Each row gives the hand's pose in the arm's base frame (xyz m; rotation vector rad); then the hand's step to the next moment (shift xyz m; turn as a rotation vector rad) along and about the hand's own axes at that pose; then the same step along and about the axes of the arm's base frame.
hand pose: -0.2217 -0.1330 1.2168 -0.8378 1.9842 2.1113
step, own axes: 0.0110 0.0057 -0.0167 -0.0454 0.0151 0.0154
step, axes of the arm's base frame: -0.0067 -0.0197 0.0001 0.0265 0.0253 0.0344
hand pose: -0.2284 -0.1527 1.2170 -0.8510 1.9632 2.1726
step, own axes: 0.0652 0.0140 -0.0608 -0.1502 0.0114 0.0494
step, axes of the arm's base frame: -0.0402 -0.0787 -0.0183 0.1047 0.0886 0.0795
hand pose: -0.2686 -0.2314 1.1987 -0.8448 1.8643 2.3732
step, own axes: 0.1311 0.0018 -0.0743 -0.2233 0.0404 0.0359
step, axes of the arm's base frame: -0.0826 -0.1089 -0.0634 0.1632 0.0909 0.1338
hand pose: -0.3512 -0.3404 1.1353 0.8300 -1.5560 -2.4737
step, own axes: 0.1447 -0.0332 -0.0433 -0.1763 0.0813 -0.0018
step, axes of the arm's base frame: -0.0944 -0.0717 -0.0993 0.1342 0.0243 0.1382
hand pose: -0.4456 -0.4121 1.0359 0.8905 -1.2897 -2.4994
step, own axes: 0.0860 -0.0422 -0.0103 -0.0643 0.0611 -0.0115
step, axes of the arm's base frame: -0.0586 -0.0179 -0.0744 0.0522 -0.0174 0.0705
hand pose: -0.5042 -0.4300 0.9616 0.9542 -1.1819 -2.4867
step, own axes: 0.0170 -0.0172 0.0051 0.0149 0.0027 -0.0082
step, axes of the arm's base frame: -0.0150 0.0065 -0.0185 -0.0063 -0.0135 -0.0086
